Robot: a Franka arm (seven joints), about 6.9 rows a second.
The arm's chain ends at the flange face. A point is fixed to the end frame.
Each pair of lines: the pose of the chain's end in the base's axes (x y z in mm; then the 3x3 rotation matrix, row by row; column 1 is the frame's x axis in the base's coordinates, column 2 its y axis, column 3 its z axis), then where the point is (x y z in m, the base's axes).
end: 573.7, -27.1, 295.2; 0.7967, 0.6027, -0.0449; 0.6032, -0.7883, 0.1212; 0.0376, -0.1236, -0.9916
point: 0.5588 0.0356 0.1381
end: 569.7, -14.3, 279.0; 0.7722, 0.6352, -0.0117; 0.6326, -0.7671, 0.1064; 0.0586, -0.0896, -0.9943
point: 0.5585 0.0457 0.1206
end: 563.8, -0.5, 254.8; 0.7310, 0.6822, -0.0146; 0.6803, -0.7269, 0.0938; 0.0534, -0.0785, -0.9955
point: 0.5494 0.0568 0.0957
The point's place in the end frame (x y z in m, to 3 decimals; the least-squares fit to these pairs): 0.020 -0.039 0.164
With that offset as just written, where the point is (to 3 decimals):
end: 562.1, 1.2, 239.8; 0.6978, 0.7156, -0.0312; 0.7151, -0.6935, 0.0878; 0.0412, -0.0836, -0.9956
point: 0.543 0.057 0.081
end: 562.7, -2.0, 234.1; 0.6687, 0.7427, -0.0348; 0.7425, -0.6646, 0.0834; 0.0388, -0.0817, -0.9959
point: 0.541 0.052 0.075
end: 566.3, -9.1, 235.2; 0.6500, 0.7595, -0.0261; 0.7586, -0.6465, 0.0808; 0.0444, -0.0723, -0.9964
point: 0.545 0.045 0.075
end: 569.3, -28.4, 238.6; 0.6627, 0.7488, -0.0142; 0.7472, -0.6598, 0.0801; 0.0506, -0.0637, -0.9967
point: 0.551 0.025 0.079
